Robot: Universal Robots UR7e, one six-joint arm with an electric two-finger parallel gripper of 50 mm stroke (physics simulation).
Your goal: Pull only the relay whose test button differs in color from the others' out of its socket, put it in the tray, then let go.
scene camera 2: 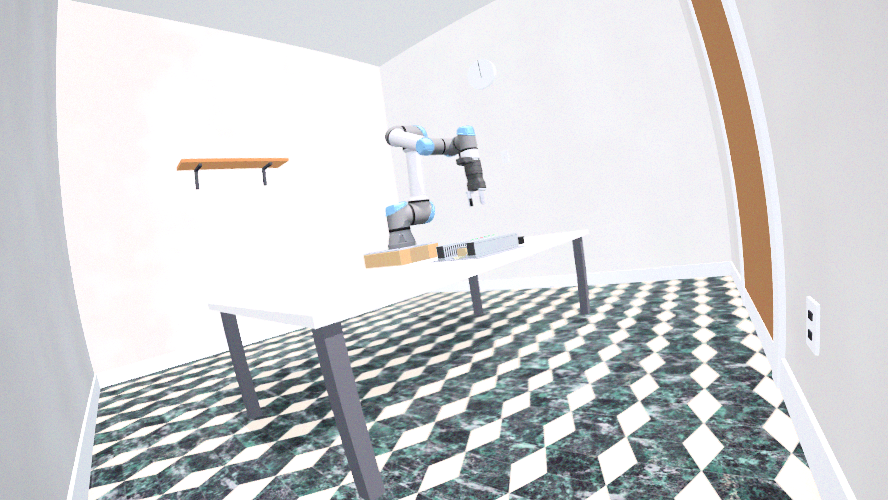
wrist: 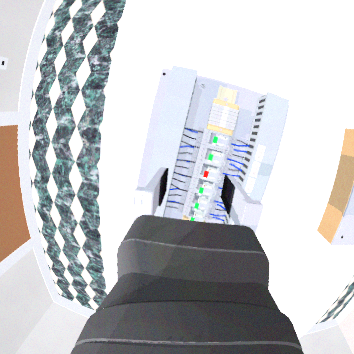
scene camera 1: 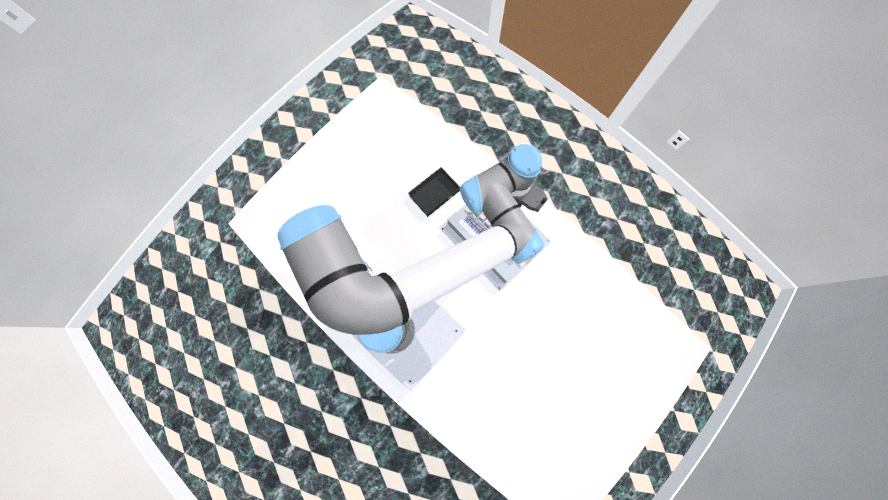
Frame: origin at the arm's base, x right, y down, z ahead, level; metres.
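Seen in the pictures: gripper, fingertip midpoint: (scene camera 2: 477, 205) (wrist: 194, 182); arm's base, link origin: (scene camera 2: 402, 247).
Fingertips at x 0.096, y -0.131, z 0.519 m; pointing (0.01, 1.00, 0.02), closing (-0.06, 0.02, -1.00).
Offsets run from my fingertips to a thing's top centre. "spot": to the spot under its first point. Level surfaces: height alone.
The relay with the red test button @(dx -0.026, dy +0.136, dz -0.027 m) (wrist: 206, 174) sits in the row of sockets in the wrist view. The other relays, such as this relay @(dx +0.003, dy +0.136, dz -0.033 m) (wrist: 210, 157) and this relay @(dx -0.054, dy +0.136, dz -0.021 m) (wrist: 201, 190), have green buttons. The row stands on a grey panel (wrist: 161, 112) (scene camera 2: 497, 244) between two wiring ducts. My gripper (wrist: 194, 182) (scene camera 2: 476, 201) is open and empty, pointing down high above the panel. In the wrist view its fingers appear on either side of the row, near the red-button relay. The black tray @(spot: dx -0.302, dy +0.171, dz -0.112 m) (scene camera 1: 418, 204) lies beside the panel; it does not show in the wrist view.
Blue and dark wires run along both sides of the relays. Beige terminal blocks @(dx +0.070, dy +0.159, dz -0.045 m) (wrist: 223, 116) stand at the row's far end. The arm covers part of the panel in scene camera 1. The arm's base stands on an orange-sided block (scene camera 2: 397, 256) on the white table @(dy +0.206 m) (scene camera 2: 267, 305).
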